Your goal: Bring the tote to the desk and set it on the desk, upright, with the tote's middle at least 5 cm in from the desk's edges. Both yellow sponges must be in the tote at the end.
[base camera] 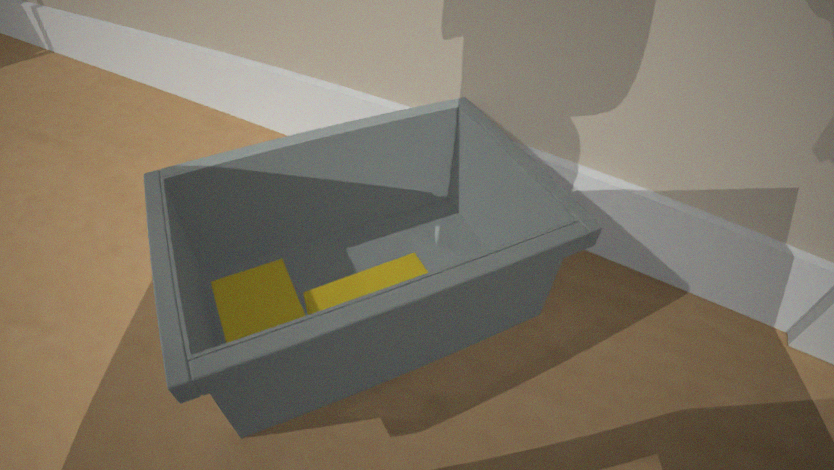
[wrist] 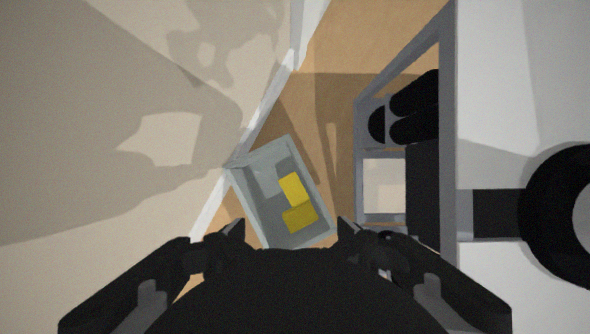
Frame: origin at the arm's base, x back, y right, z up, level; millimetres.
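Seen in the pictures: gripper, fingertip midpoint: (wrist: 291, 227).
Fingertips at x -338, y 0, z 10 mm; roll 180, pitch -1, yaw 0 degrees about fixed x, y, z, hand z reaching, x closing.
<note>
Offsets run from my fingertips to a thing's top centre. Level surfaces: height alone.
The grey tote {dx -23, dy -29, dz -287 mm} (base camera: 373, 350) (wrist: 311, 185) stands upright on the floor, one corner close to the wall's white baseboard. Two yellow sponges lie inside it. One sponge {dx +35, dy -102, dz -359 mm} (base camera: 256, 297) (wrist: 300, 217) lies near one end of the tote; the other sponge {dx +15, dy -15, dz -359 mm} (base camera: 364, 283) (wrist: 292, 189) lies beside it, partly hidden by the near rim in the base camera view. My gripper (wrist: 291, 227) is open, with its fingers wide apart high above the tote, and holds nothing. The gripper does not show in the base camera view. The desk does not show in either view.
The wall (base camera: 350, 46) (wrist: 65, 150) with its white baseboard (base camera: 192, 75) (wrist: 270, 100) runs behind the tote. In the wrist view my base's grey frame (wrist: 448, 125) and white top (wrist: 500, 75) stand to the right of the tote. Shadows fall on the floor {dz -407 mm} (base camera: 75, 145).
</note>
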